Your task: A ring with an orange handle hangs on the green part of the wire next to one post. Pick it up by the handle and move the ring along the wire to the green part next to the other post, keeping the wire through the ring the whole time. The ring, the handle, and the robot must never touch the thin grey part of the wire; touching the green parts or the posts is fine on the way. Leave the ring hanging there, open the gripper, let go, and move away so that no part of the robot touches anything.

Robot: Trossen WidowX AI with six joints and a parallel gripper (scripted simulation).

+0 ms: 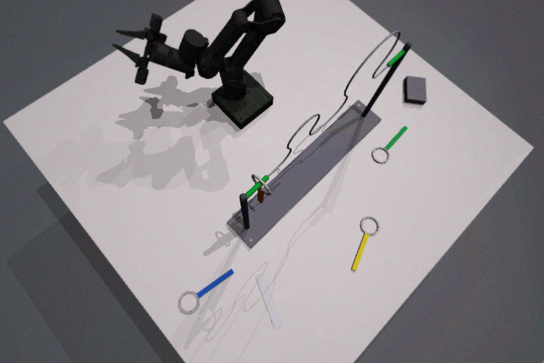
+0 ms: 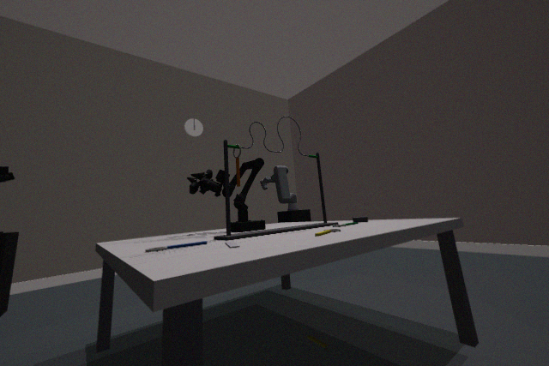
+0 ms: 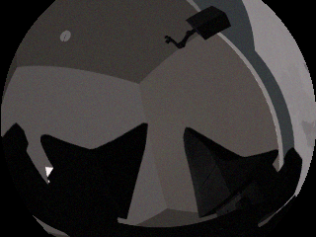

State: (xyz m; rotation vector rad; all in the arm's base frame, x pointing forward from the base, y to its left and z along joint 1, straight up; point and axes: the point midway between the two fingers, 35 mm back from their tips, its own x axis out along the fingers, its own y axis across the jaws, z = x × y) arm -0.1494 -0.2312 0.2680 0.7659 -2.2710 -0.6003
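The orange-handled ring is 560 mm ahead of my gripper tip, 50 mm to the left of it and 30 mm below it. From my gripper tip the other things lie so: green-handled ring: 650 mm ahead, 550 mm to the left, 330 mm below; blue-handled ring: 630 mm ahead, 330 mm below, 220 mm to the right; pale flat strip: 770 mm ahead, 330 mm below, 80 mm to the right.
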